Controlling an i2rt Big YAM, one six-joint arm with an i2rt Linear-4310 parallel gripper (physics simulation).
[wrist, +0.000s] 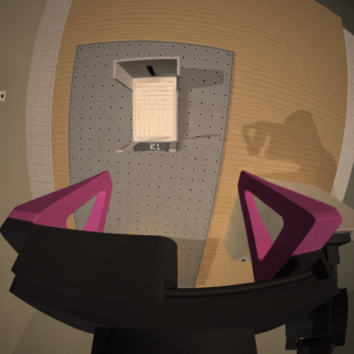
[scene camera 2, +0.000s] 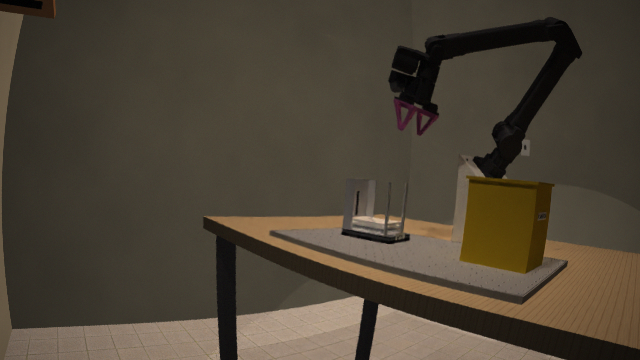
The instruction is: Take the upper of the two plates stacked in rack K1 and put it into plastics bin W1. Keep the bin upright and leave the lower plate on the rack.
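Frame: origin at the arm's base, x ahead, y left, z up, level; metres.
Seen in the pictures: gripper, fingertip midpoint: (scene camera 2: 409, 132); arm's base at its link origin: (scene camera 2: 488, 173).
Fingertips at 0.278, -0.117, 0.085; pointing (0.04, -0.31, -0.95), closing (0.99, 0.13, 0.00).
Pixels of each thing's top centre, then the offset from my fingertips to it, as dx, dy, dz. Level surfaces: height alone.
- Rack K1 at its top centre: (scene camera 2: 381, 181) +0.048, -0.050, -0.133
- upper plate at its top centre: (scene camera 2: 374, 219) +0.049, -0.060, -0.235
- lower plate at its top centre: (scene camera 2: 374, 224) +0.049, -0.060, -0.248
- Bin W1 at its top centre: (scene camera 2: 512, 180) +0.035, +0.342, -0.102
- grey perforated board at its surface level: dz -0.282
- wooden table at its surface level: dz -0.295
My gripper (scene camera 2: 411, 132) (wrist: 174, 177) is open and empty, high above the board and rack. Rack K1 (scene camera 2: 359, 200) (wrist: 155, 146) stands on the board, with a tall slotted back panel and two thin front posts. The upper plate (scene camera 2: 374, 220) (wrist: 155, 110), pale with a grid of wells, lies flat in the rack. The lower plate (scene camera 2: 375, 230) lies directly beneath it; the upper one hides it in the wrist view. Bin W1 (scene camera 2: 500, 225), yellow, stands upright at the right end of the board in the scene view. A tiny yellow sliver of it shows in the wrist view.
The grey perforated board (scene camera 2: 425, 262) (wrist: 100, 125) lies on the wooden table (scene camera 2: 595, 280) (wrist: 280, 75). A pale slanted block (scene camera 2: 459, 200) (wrist: 237, 240) stands by the arm's base, behind the bin in the scene view. The bin's top rim rises above the plates' level.
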